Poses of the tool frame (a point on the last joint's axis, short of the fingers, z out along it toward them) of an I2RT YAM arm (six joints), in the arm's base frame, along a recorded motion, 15 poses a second.
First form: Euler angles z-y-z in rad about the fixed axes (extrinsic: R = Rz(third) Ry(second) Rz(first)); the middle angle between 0 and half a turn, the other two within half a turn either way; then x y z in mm.
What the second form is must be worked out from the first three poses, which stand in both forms.
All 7 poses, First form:
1: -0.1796, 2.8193, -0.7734, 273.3, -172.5, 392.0
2: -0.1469, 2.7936, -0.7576, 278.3, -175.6, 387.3
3: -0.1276, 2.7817, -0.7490, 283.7, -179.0, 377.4
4: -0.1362, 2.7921, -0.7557, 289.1, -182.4, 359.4
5: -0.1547, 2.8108, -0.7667, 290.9, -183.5, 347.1
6: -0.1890, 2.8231, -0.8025, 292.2, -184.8, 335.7
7: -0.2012, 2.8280, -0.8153, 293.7, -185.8, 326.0
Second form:
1: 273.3, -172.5, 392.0; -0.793, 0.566, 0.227; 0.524, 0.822, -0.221; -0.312, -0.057, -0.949
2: 278.3, -175.6, 387.3; -0.776, 0.580, 0.248; 0.533, 0.813, -0.234; -0.337, -0.050, -0.940
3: 283.7, -179.0, 377.4; -0.767, 0.588, 0.258; 0.539, 0.808, -0.240; -0.349, -0.045, -0.936
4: 289.1, -182.4, 359.4; -0.771, 0.587, 0.249; 0.540, 0.809, -0.235; -0.339, -0.046, -0.940
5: 290.9, -183.5, 347.1; -0.780, 0.581, 0.234; 0.537, 0.813, -0.225; -0.321, -0.050, -0.946
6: 292.2, -184.8, 335.7; -0.783, 0.582, 0.218; 0.540, 0.811, -0.225; -0.308, -0.059, -0.950
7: 293.7, -185.8, 326.0; -0.785, 0.583, 0.212; 0.541, 0.810, -0.225; -0.302, -0.062, -0.951
